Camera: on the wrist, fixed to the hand. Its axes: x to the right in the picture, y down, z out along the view.
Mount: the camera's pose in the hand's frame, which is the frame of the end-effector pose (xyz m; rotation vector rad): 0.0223 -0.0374 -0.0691 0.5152 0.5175 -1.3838
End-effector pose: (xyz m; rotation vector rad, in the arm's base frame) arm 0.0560 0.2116 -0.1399 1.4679 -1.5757 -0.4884
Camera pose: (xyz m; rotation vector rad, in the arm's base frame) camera 0.1359 0.2022 -0.1260 2.6985 -0.0635 -0.3740
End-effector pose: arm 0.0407 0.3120 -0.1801 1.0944 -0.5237 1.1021
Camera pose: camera 0.0723 0.3822 -0.2073 1.1785 0.9062 0.2002
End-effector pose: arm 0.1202 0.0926 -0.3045 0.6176 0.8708 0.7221
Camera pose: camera 0.0833 0.1000 -0.3770 0.1341 1.6860 -0.6607
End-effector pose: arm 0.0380 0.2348 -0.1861 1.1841 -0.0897 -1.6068
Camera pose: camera 0.0633 0.2668 -0.2569 -1.9027 -0.7294 1.9943
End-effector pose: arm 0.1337 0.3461 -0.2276 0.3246 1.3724 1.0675
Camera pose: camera 0.0842 0.3172 -0.2858 -0.5527 1.8099 -0.3999
